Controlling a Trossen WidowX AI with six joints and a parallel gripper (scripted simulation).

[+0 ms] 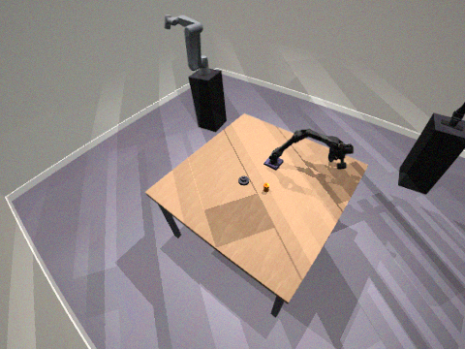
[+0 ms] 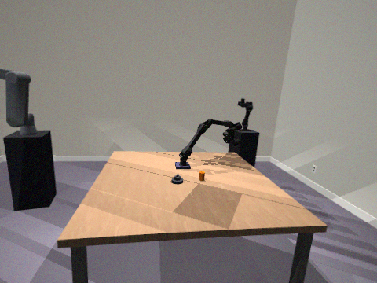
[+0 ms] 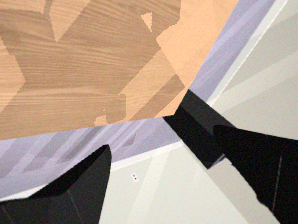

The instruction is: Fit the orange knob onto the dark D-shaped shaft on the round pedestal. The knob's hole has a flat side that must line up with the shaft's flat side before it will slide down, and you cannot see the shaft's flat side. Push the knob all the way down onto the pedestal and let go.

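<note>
The orange knob lies 38 cm ahead of my gripper tip, 46 cm to the right of it and 14 cm below it. Round my gripper tip: dark D-shaped shaft (38 cm ahead, 65 cm to the right, 14 cm below).
</note>
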